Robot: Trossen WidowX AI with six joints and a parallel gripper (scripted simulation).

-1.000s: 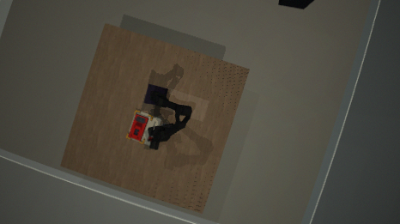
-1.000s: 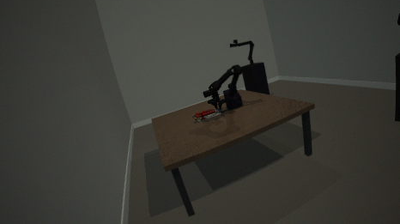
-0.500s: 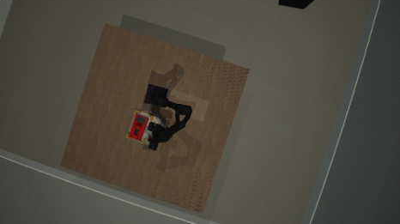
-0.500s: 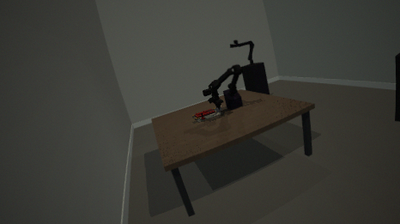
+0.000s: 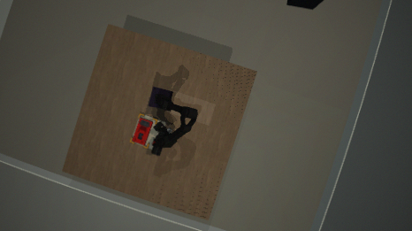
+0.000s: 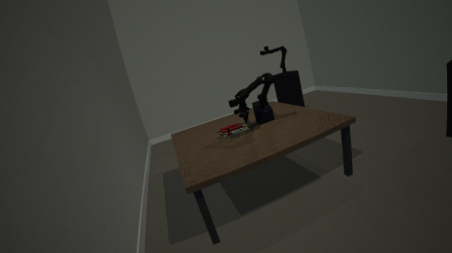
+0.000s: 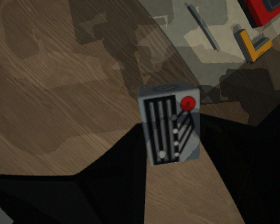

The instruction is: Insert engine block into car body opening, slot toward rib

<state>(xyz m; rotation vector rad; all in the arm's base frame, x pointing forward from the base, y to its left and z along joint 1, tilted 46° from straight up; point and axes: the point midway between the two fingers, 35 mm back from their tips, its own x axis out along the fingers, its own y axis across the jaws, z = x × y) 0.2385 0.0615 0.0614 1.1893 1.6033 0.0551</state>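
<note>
My gripper tip is now 13 cm short of the grey bracket, 11 cm to the left of it and 6 cm above it. From my gripper tip the other things lie so: engine block: 1 cm below.
</note>
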